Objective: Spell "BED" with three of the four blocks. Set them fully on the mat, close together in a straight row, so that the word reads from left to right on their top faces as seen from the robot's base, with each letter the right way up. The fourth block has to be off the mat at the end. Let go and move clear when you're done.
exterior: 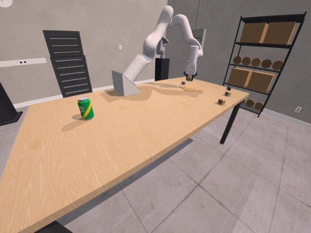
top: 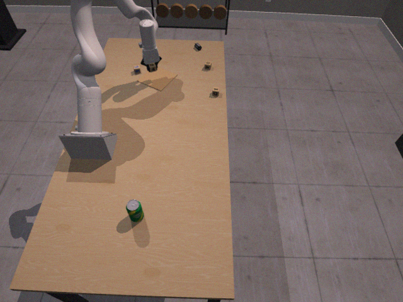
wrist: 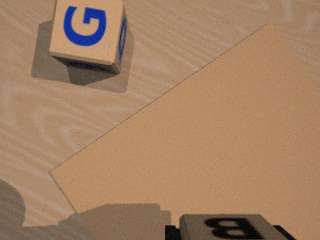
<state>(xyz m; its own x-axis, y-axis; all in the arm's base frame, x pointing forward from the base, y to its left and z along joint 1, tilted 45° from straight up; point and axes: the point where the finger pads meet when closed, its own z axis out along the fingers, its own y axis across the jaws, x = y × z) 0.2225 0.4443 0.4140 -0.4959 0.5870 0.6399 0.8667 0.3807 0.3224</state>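
The tan mat lies 20 mm ahead of my hand, 20 mm to the left of it and 90 mm below it. From my hand the other things lie so: green can: 100 mm ahead, 1000 mm to the right, 30 mm below; then wooden letter block: 360 mm ahead, 160 mm to the left, 80 mm below; then small dark object: 270 mm ahead, 410 mm to the left, 80 mm below.
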